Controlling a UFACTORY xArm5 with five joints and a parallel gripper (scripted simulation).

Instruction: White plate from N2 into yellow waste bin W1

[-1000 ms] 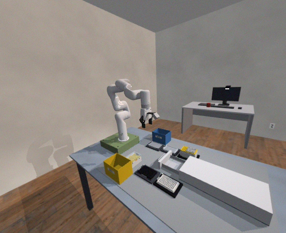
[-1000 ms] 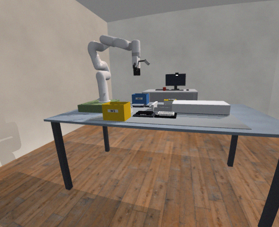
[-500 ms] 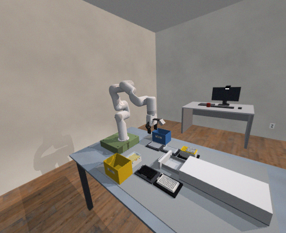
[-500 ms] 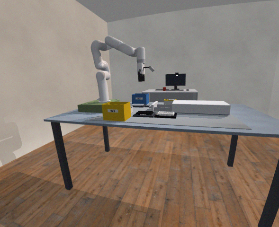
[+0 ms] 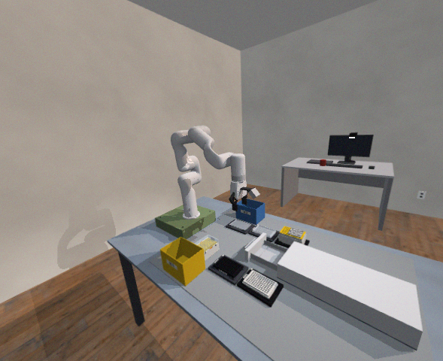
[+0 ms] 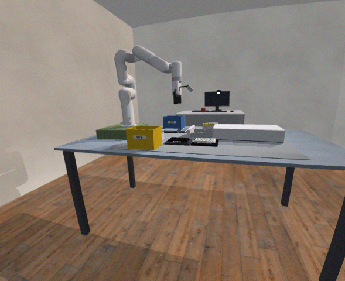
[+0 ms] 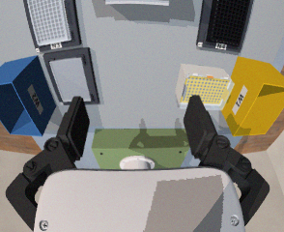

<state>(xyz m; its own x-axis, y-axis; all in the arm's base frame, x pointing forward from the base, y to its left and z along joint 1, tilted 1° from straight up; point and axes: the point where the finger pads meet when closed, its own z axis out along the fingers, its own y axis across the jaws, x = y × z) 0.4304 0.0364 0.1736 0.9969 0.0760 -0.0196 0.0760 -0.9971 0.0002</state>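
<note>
Now: the white plate 24 cm below my hand, 24 cm ahead of it and 17 cm to the right of it. Round my hand: cooler drawer: 23 cm below, 22 cm ahead, 1 cm to the left; then yellow-labelled box: 21 cm ahead, 20 cm to the left, 20 cm below; then black plate: 24 cm below, 19 cm to the right, 7 cm ahead.
</note>
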